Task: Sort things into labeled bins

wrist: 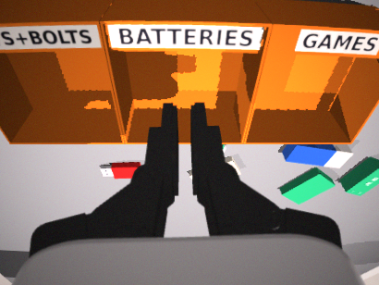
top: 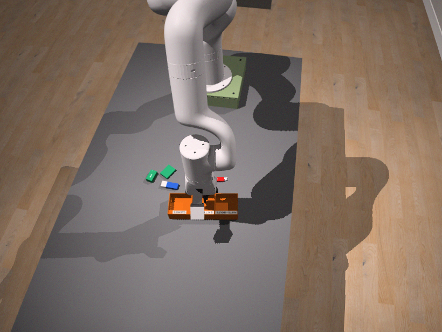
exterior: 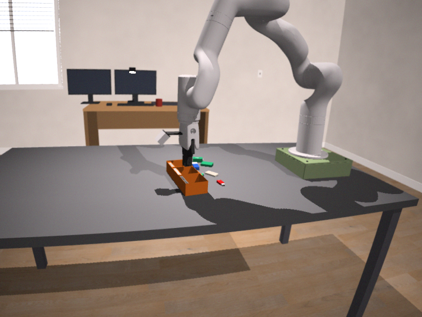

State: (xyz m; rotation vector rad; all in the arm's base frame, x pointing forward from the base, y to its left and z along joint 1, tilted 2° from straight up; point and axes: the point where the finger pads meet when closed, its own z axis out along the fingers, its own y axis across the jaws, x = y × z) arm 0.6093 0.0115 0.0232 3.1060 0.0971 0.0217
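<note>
My hand is 60 mm above the orange three-part bin and 10 mm short of it. The rest, counted from my hand: white domino: 120 mm behind, 80 mm below, 40 mm to the right; red USB stick: 120 mm behind, 80 mm below, 60 mm to the left; green cylindrical battery: 80 mm below, 70 mm behind, 20 mm to the right.
</note>
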